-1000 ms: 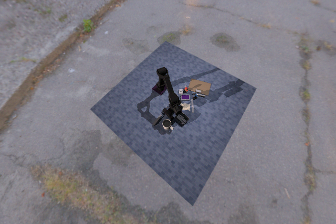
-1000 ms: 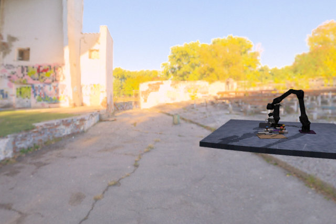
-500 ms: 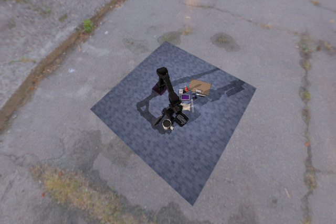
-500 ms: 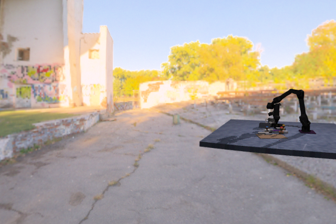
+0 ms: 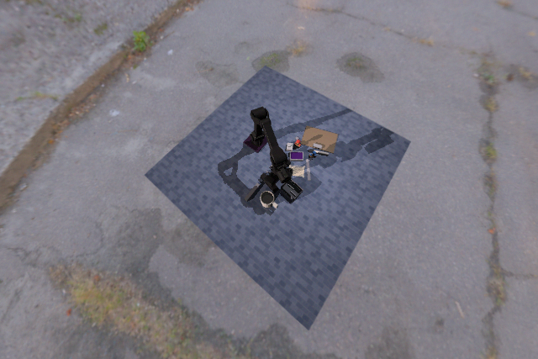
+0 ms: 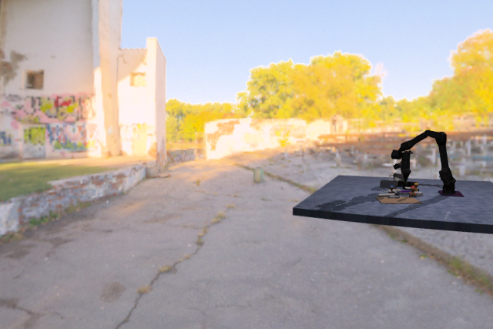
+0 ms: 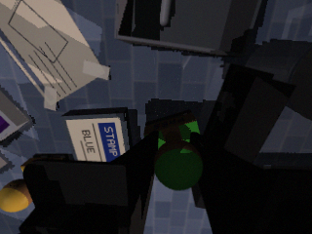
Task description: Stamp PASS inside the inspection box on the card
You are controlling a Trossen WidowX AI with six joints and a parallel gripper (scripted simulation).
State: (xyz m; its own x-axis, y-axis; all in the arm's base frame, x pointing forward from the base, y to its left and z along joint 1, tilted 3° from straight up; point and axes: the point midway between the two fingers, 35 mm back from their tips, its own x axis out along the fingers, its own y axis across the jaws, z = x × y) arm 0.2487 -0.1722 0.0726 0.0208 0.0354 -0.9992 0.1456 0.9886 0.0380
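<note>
Right now the ink pad is 200 mm to the left of my gripper tip, 40 mm below it and 40 mm ahead of it. The rest, counted from my gripper tip: long black block: 50 mm to the right, 30 mm below, 30 mm behind; then dark tray: 110 mm ahead, 40 mm below, 20 mm to the right; then cream card: 110 mm to the left, 80 mm ahead, 50 mm below.
</note>
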